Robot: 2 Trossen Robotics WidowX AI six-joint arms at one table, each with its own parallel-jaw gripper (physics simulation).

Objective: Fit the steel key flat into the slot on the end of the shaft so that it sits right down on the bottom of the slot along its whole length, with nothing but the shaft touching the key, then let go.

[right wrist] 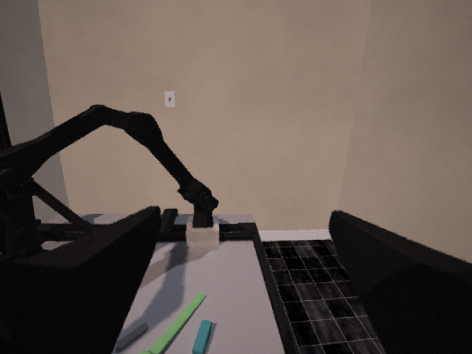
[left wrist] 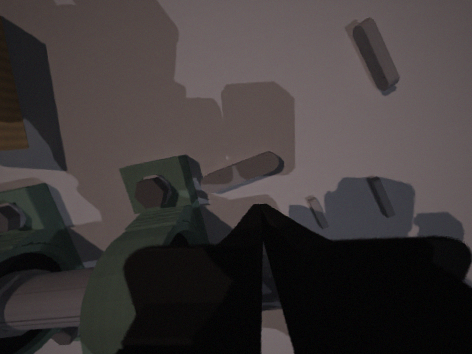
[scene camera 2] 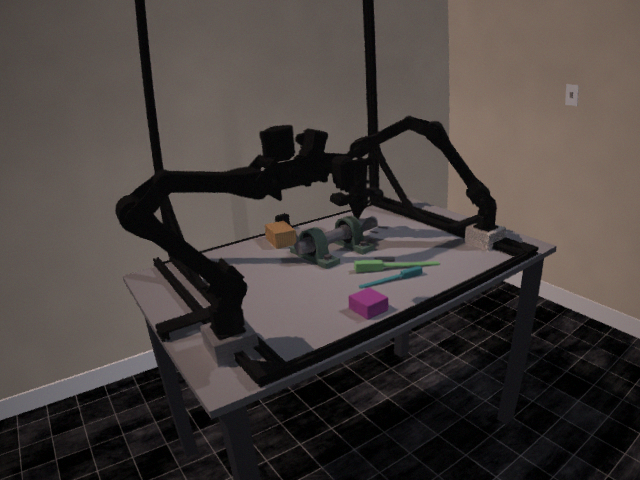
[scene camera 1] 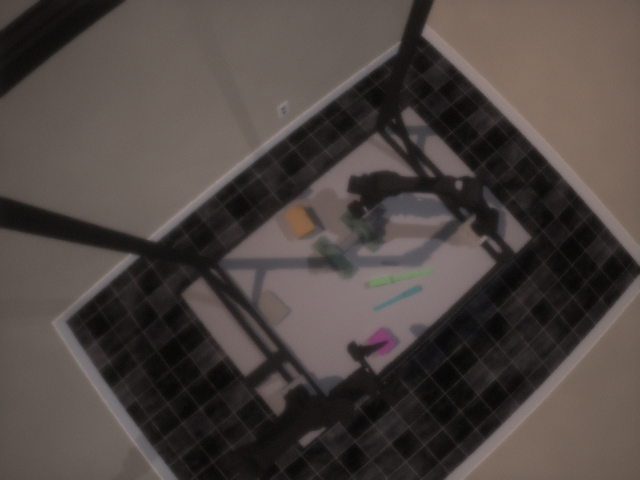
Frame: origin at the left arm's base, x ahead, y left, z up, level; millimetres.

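Seen in the pictures: left gripper, fingertip midpoint: (left wrist: 259, 211) (scene camera 1: 367, 203); right gripper, fingertip midpoint: (right wrist: 246, 217) (scene camera 2: 357, 159) (scene camera 1: 397, 353); left arm's base, link origin: (right wrist: 203, 222) (scene camera 2: 486, 227) (scene camera 1: 480, 226); right arm's base, link origin: (scene camera 2: 227, 329) (scene camera 1: 299, 395).
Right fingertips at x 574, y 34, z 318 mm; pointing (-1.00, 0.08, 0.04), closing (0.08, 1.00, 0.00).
Note:
Offsets run from my right fingertips to a thing's top centre.
The grey shaft {181 mm back, 328 mm right, 300 mm down} (scene camera 1: 347, 241) (scene camera 2: 336, 235) (left wrist: 45, 300) lies through two green bearing blocks (scene camera 2: 316, 243) (left wrist: 107, 280). Its far end and slot are hidden behind my left fingers in the left wrist view. Loose grey pieces lie there: a round-ended flat piece {291 mm back, 404 mm right, 364 mm down} (left wrist: 257, 167) by a block's foot, a longer bar {399 mm back, 478 mm right, 362 mm down} (left wrist: 377, 55) and two small strips {358 mm back, 358 mm right, 368 mm down} (left wrist: 317, 212) {412 mm back, 367 mm right, 368 mm down} (left wrist: 381, 197). I cannot tell which piece is the key, or whether the slot holds one. My left gripper (scene camera 2: 357, 213) (left wrist: 259, 211) is shut and empty, pointing down above the shaft end. My right gripper (right wrist: 246, 217) is open and empty, away from the shaft.
An orange block {69 mm back, 509 mm right, 319 mm down} (scene camera 1: 299, 221) (scene camera 2: 280, 234) stands near the shaft's other end. A dark grey bar {229 mm back, 159 mm right, 365 mm down} (scene camera 2: 384, 258) (right wrist: 132, 336), a green tool {221 mm back, 94 mm right, 343 mm down} (scene camera 1: 398, 278) (scene camera 2: 395, 265) and a teal tool {150 mm back, 47 mm right, 351 mm down} (scene camera 1: 398, 298) (scene camera 2: 391, 277) lie in front. A magenta block {1 mm ahead, 32 mm left, 337 mm down} (scene camera 1: 382, 341) (scene camera 2: 368, 302) stands near the edge.

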